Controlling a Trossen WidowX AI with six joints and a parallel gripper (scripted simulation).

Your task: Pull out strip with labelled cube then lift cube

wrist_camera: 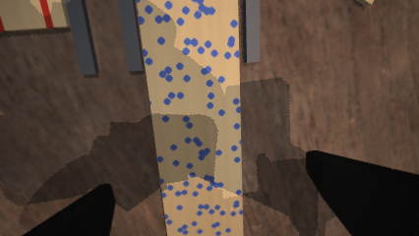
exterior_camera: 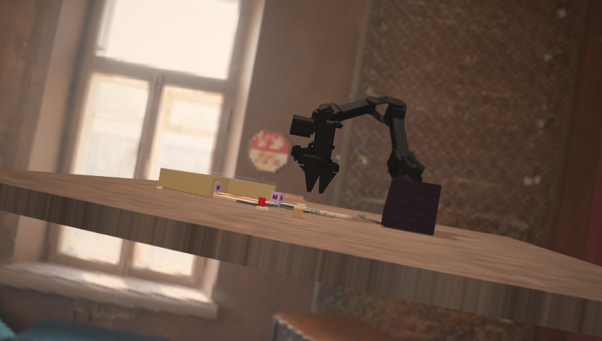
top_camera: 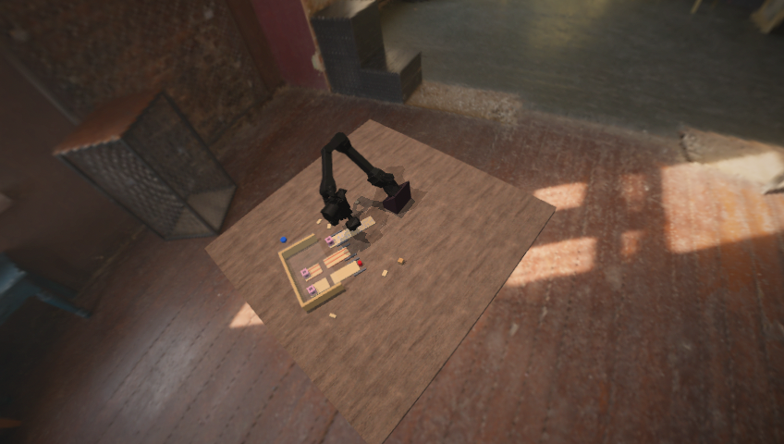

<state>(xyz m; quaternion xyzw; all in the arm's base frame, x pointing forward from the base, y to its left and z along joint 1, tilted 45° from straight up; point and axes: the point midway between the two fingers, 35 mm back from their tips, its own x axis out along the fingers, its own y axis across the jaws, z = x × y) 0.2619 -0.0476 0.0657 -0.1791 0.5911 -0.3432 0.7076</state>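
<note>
Now: the blue-dotted strip 1 cm ahead of my gripper tip and 5 cm below it. Also, from my gripper tip: plain strip: 19 cm ahead, 13 cm to the left, 5 cm below; red-striped strip: 16 cm ahead, 5 cm to the left, 5 cm below; red cylinder: 11 cm ahead, 16 cm to the left, 4 cm below.
</note>
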